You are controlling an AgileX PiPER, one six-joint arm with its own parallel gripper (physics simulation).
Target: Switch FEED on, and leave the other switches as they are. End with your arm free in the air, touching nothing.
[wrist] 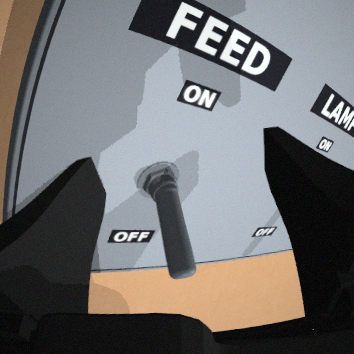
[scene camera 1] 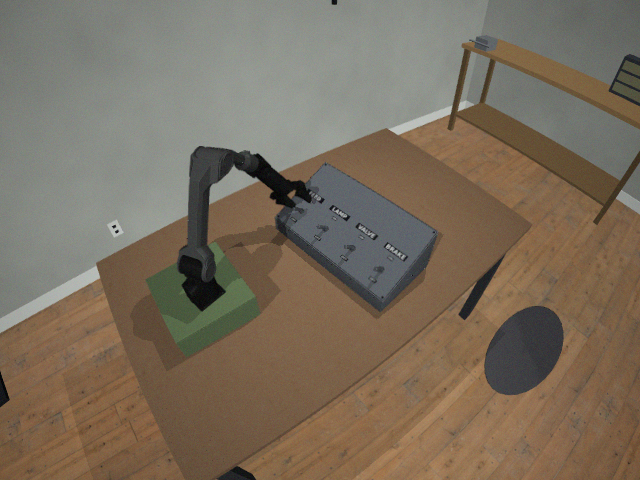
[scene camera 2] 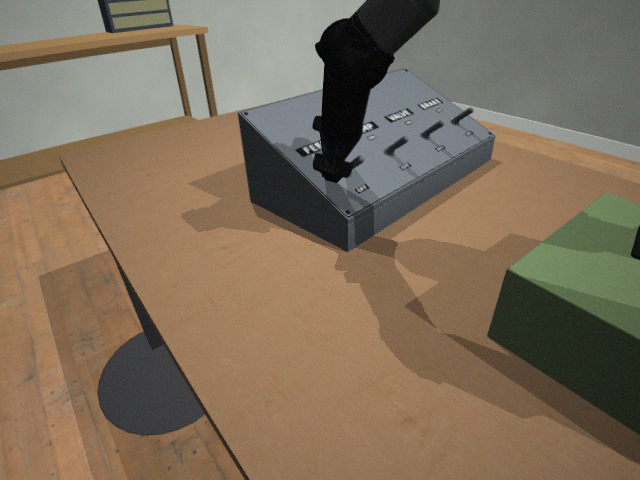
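Observation:
The grey sloped switch panel (scene camera 1: 382, 206) (scene camera 2: 281, 121) (wrist: 115, 80) carries four levers. The FEED lever (scene camera 2: 356, 161) (wrist: 175, 230) leans toward its OFF label (wrist: 131, 236). The LAMP lever (scene camera 1: 323, 228) (scene camera 2: 397, 146), VALVE lever (scene camera 1: 350, 248) (scene camera 2: 433, 129) and BRAKE lever (scene camera 1: 378, 269) (scene camera 2: 463, 116) lean the same way as the FEED lever. My gripper (scene camera 1: 302, 203) (wrist: 178, 162) is open at the FEED end of the panel. In the wrist view its fingers stand on either side of the FEED lever, with visible gaps to both. In scene camera 2 the gripper partly hides the FEED label (scene camera 2: 311, 148).
The panel stands on the brown table (scene camera 1: 289, 361) (scene camera 2: 310, 330). The arm's base sits on a green block (scene camera 1: 227, 315) (scene camera 2: 568, 279), to the side of the panel. A wall is behind the table, and a wooden bench (scene camera 1: 547, 64) (scene camera 2: 180, 33) stands apart from it.

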